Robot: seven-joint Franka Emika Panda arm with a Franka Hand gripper.
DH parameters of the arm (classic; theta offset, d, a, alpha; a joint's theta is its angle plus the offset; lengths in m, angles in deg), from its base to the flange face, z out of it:
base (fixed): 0 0 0 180
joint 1: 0 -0.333 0 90
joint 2: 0 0 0 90
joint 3: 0 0.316 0.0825 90
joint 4: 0 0 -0.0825 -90
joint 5: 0 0.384 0 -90
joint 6: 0 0 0.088 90
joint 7: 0 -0.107 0 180
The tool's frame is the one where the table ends.
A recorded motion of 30 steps. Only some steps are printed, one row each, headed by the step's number.
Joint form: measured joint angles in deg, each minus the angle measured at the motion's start. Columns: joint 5, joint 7, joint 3, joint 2, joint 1, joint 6, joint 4.
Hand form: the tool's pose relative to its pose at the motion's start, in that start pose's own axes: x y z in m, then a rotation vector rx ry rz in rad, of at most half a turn. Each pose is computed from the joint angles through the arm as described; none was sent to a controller.
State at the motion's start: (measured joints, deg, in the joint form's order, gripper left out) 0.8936 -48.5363 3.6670 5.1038 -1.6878 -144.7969 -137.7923
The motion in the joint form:
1: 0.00 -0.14 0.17 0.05 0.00 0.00 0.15
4: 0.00 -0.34 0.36 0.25 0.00 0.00 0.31
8: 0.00 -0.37 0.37 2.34 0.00 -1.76 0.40
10: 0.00 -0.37 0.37 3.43 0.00 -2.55 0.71
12: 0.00 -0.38 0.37 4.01 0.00 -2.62 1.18
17: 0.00 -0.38 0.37 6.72 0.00 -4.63 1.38
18: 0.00 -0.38 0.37 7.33 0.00 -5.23 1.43
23: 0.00 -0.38 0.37 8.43 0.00 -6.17 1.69
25: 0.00 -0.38 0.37 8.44 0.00 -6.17 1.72
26: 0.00 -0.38 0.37 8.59 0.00 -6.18 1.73
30: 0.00 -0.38 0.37 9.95 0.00 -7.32 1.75
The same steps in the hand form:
1: -0.0005 -0.0017 -0.0005 0.0016 0.0008 -0.0005
4: -0.0013 -0.0034 0.0002 0.0015 -0.0002 -0.0003
8: -0.0005 -0.0041 0.0150 -0.0003 -0.0045 0.0007
10: 0.0007 -0.0055 0.0214 0.0006 -0.0052 0.0011
12: 0.0023 -0.0073 0.0234 0.0006 -0.0062 0.0014
17: 0.0026 -0.0075 0.0429 -0.0042 -0.0139 0.0024
18: 0.0028 -0.0077 0.0470 -0.0032 -0.0138 0.0027
23: 0.0037 -0.0086 0.0537 -0.0012 -0.0135 0.0032
25: 0.0038 -0.0088 0.0536 -0.0009 -0.0133 0.0032
26: 0.0036 -0.0086 0.0549 -0.0025 -0.0149 0.0032
30: 0.0032 -0.0080 0.0650 -0.0043 -0.0181 0.0038

